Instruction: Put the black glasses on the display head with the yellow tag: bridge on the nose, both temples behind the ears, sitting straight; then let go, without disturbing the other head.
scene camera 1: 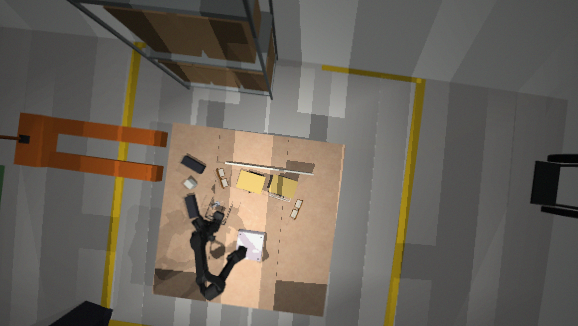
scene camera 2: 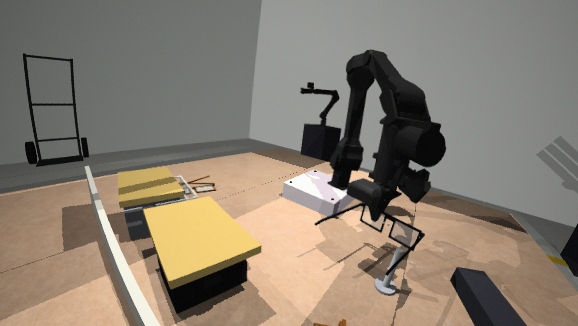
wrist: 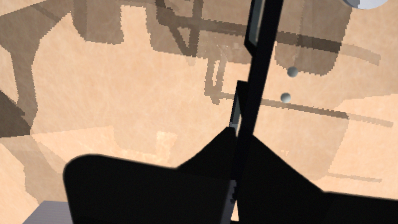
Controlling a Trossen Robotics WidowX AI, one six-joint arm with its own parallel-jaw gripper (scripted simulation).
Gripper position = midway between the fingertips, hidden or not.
Note:
In view: my gripper (scene camera 2: 374,220) and a yellow-topped black block (scene camera 2: 202,252).
My gripper shows as well in the wrist view (wrist: 234,136).

